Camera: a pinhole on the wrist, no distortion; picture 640 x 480 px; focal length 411.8 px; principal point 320.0 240.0 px. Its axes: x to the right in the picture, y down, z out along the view. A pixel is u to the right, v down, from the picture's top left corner.
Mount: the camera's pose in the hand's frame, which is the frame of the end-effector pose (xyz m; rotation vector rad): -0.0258 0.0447 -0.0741 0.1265 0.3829 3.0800
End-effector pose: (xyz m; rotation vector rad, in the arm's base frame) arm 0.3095 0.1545 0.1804 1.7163 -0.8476 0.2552
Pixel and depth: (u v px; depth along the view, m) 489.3 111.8 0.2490
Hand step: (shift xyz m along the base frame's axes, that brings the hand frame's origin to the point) -0.2344 -0.1161 0.0286
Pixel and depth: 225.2 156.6 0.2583
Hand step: -0.1005 -0.1811 0.0974
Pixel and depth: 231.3 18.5 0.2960
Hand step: -0.1690 -0.2045 0.1847
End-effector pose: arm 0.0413 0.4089 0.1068 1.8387 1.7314 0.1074
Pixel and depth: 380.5 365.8 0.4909
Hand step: 0.2102 -0.2167 -0.3299
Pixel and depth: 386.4 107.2 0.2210
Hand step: 0.1992 -0.0775 -0.0080
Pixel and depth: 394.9 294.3 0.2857
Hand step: 0.1596 -0.1264 -0.1192
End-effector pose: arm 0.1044 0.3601 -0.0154 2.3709 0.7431 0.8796
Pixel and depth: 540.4 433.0 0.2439
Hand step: 0.0508 -0.1390 -0.1923
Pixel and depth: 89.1 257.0 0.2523
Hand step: 0.2285 -0.0200 0.0054
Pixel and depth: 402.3 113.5 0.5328
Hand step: 0.3388 -0.4035 -0.1006
